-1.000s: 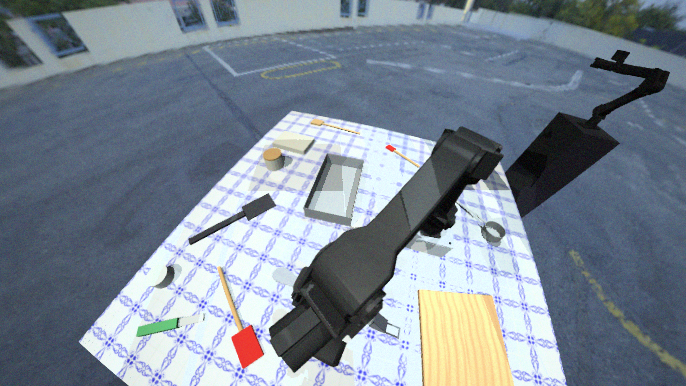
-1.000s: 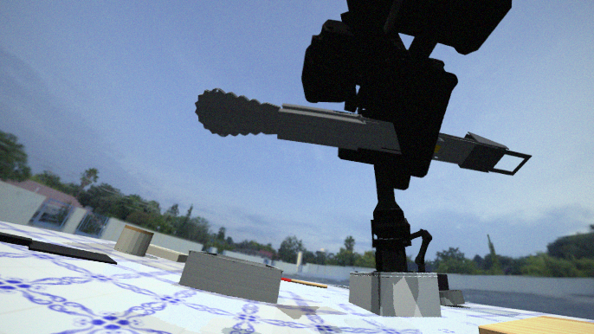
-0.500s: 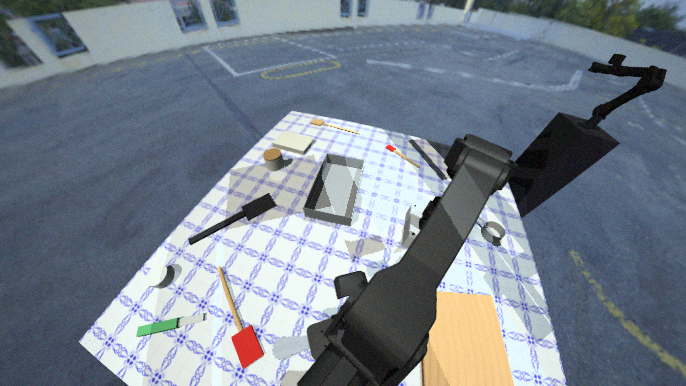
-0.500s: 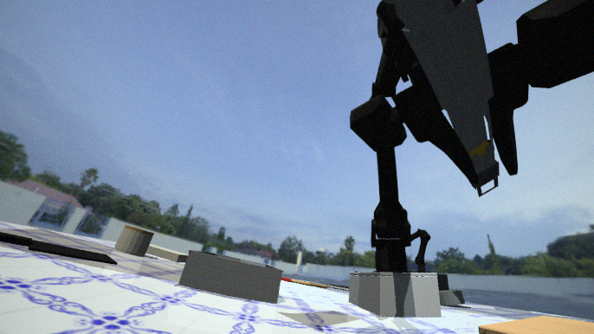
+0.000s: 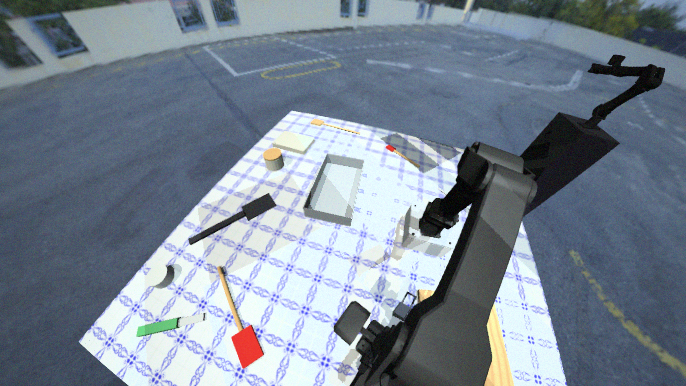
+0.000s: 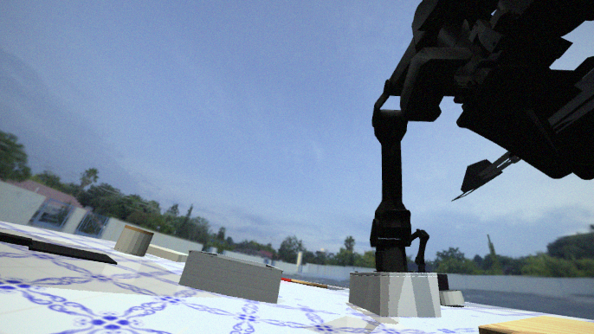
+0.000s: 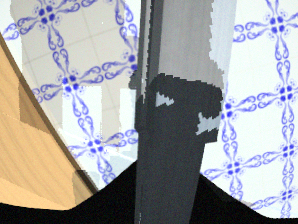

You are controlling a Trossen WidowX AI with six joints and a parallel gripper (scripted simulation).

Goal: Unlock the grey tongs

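My gripper tip is 260 mm past the wooden board, 120 mm above it and 10 mm to the right of it. From my gripper tip the other things lie so: black spatula 520 mm ahead, 270 mm to the right, 120 mm below; then grey roasting tin 480 mm to the right, 190 mm ahead, 100 mm below; then red spatula 350 mm ahead, 120 mm below, 30 mm to the left.
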